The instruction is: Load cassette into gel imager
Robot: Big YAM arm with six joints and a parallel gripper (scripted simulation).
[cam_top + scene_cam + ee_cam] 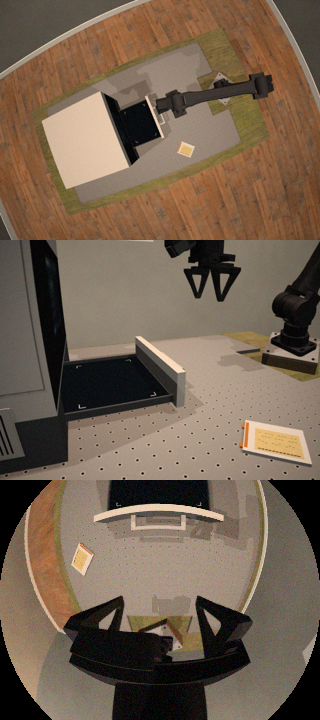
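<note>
My gripper is now 50 mm short of the cassette, 270 mm to the right of it and 200 mm above it. Round my hand: imager drawer 250 mm ahead, 10 mm to the right, 160 mm below.
</note>
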